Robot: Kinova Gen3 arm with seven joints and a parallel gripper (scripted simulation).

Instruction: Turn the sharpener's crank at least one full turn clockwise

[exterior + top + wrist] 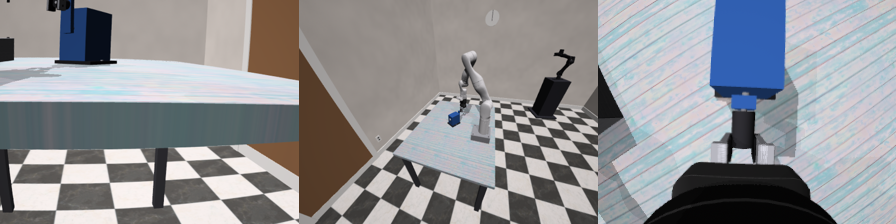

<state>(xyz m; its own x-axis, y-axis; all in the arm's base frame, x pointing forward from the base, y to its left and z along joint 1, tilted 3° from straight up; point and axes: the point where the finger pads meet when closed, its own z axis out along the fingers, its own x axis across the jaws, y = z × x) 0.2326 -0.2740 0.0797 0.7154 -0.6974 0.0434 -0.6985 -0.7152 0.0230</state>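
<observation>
Now: hand 1 cm short of the black handle and 1 cm to the right of it. From my hand the other things lie so: crank: 2 cm ahead, 2 cm to the left, 1 cm below.
</observation>
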